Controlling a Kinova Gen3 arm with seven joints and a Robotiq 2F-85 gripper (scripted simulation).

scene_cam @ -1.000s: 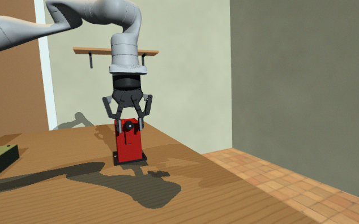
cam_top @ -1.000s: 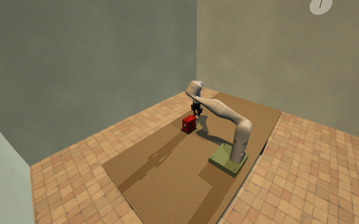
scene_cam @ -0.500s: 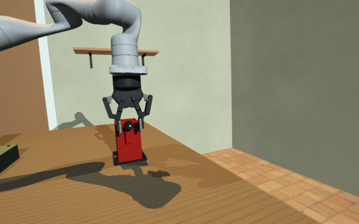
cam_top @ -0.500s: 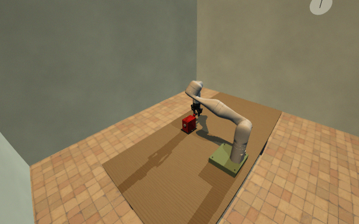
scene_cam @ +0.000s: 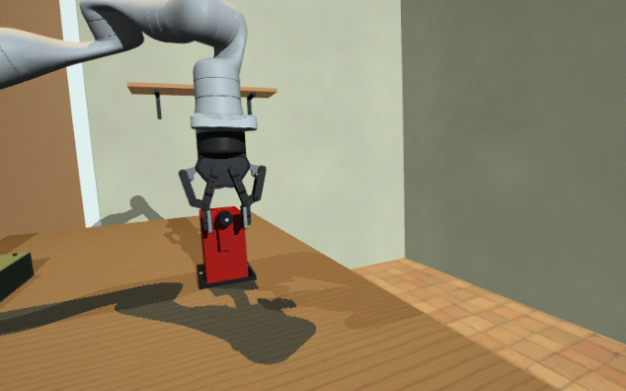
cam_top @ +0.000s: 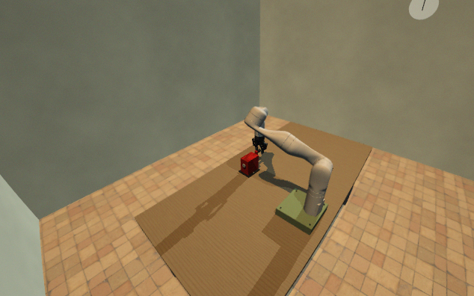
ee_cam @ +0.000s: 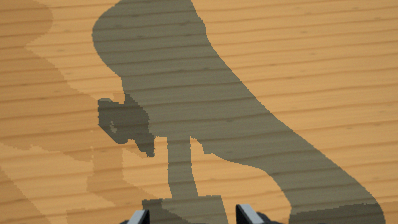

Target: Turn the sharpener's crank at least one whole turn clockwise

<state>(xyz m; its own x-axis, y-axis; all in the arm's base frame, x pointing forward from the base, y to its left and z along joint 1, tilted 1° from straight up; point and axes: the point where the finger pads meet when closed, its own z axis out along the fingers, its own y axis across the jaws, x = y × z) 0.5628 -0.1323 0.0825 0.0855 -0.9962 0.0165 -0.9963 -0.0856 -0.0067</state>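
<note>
Now: the black crank knob 1 cm to the left of my hand.
</note>
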